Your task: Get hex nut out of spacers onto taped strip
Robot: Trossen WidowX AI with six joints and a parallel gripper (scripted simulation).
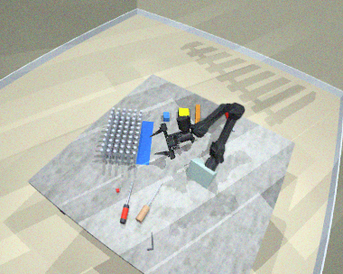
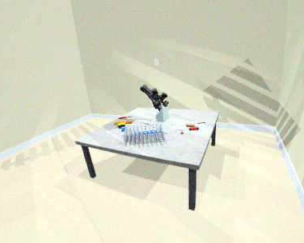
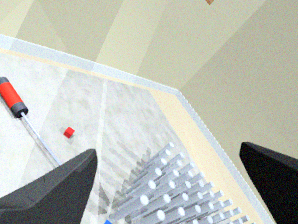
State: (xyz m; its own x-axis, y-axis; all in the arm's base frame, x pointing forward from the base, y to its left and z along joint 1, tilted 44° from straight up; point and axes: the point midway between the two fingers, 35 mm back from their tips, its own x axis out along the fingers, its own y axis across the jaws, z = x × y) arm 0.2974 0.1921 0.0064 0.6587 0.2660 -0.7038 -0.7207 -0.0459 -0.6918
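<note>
Right now my gripper tip is 26 cm above the wooden-handled tool, 14 cm to the right of it and 10 cm past it. Also, from my gripper tip: blue taped strip 28 cm below, 18 cm to the right, 16 cm ahead; small red cube 27 cm below, 20 cm to the left, 9 cm ahead; blue block 44 cm to the right, 26 cm below, 15 cm ahead.
</note>
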